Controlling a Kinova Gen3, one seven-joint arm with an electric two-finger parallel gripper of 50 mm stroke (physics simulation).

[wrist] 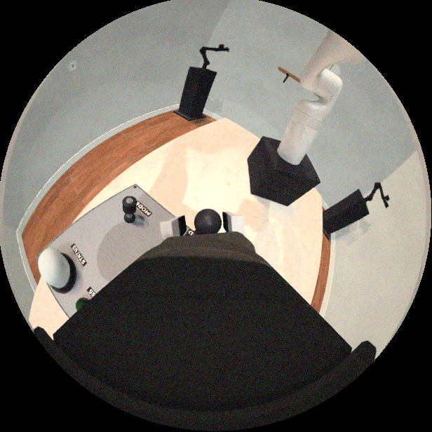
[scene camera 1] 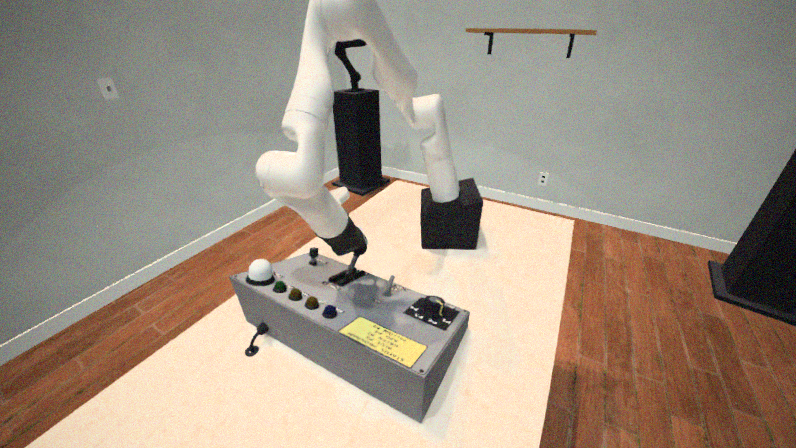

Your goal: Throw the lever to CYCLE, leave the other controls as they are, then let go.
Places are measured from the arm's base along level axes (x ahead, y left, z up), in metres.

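Where they show: gripper, fingertip midpoint: (scene camera 1: 356, 245); arm's base, link origin: (scene camera 1: 445, 195).
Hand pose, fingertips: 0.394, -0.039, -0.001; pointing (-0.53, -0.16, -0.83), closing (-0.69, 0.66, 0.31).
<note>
Things, the pixels of their top centre, and the offset from my fingertips, as dx, dy, dz. "spot": a spot on its surface instead.
- lever, top centre: (scene camera 1: 351, 255) +0.027, +0.009, -0.014
- small black MODE knob, top centre: (scene camera 1: 313, 247) +0.058, -0.108, -0.022
- grey toggle, top centre: (scene camera 1: 389, 278) +0.021, +0.129, -0.028
- rotary dial, top centre: (scene camera 1: 434, 298) +0.014, +0.249, -0.030
- white dome, surface spot: (scene camera 1: 260, 270) spot: +0.225, -0.076, +0.025
- yellow label, surface spot: (scene camera 1: 384, 341) spot: +0.178, +0.243, -0.012
The lever (scene camera 1: 352, 263) (wrist: 207, 221) rises from its black slot on the sloped top of the grey control box (scene camera 1: 334, 347) (wrist: 102, 230). Its round black knob shows in the wrist view between the two fingers, with a gap on each side. My gripper (scene camera 1: 360, 249) (wrist: 203, 221) is open around the knob and holds nothing. In the scene view the gripper's dark end hides most of the knob. The CYCLE label cannot be read in either view.
Near the lever are a small black MODE knob (scene camera 1: 313, 256) (wrist: 129, 207), a grey toggle (scene camera 1: 389, 285) and a rotary dial (scene camera 1: 434, 305). A white dome (scene camera 1: 260, 270) (wrist: 54, 268) and several coloured buttons line one edge. A yellow label (scene camera 1: 384, 341) lies on the box.
</note>
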